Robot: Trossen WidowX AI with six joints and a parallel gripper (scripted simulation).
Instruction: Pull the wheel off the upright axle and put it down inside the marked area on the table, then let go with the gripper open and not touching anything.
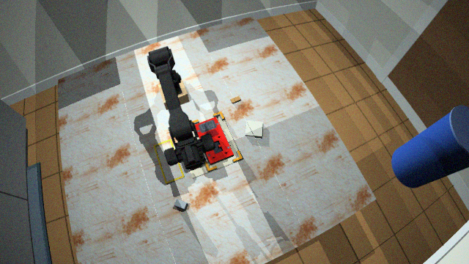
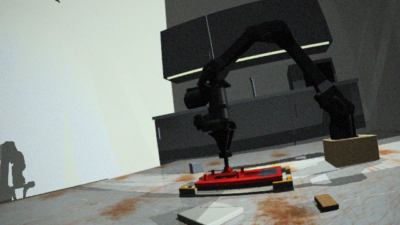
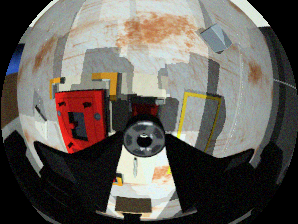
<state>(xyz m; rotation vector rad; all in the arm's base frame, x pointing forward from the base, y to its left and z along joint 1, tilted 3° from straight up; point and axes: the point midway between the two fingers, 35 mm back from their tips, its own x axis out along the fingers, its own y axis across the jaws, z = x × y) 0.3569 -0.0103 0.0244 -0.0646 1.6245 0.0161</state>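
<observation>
My gripper tip is 40 mm above the upright axle. The rest, counted from my gripper tip: wheel: right at my gripper tip; then white tile: 300 mm to the left, 70 mm below, 60 mm behind; then grey block: 160 mm ahead, 110 mm to the right, 50 mm below.
</observation>
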